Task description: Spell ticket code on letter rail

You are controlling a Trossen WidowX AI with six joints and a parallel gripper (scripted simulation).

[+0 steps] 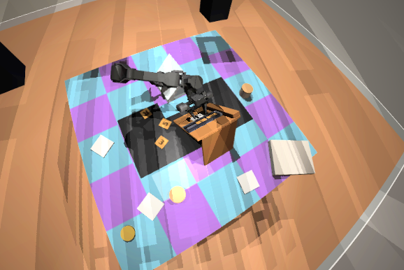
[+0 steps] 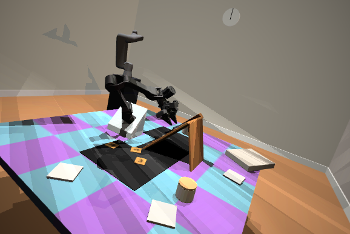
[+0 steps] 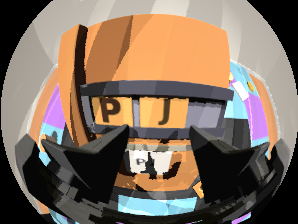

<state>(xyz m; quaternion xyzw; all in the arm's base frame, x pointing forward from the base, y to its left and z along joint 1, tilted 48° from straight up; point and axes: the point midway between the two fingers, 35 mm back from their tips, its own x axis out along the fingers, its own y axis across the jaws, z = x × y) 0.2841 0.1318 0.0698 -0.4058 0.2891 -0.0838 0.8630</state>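
My gripper tip is 30 mm short of the letter tile and 10 mm above it. From my gripper tip the other things lie so: black mat 190 mm below, 120 mm behind, 30 mm to the right; white ticket 90 mm below, 40 mm behind, 10 mm to the left; orange letter tile marked p 60 mm to the left, 20 mm ahead, 10 mm below.
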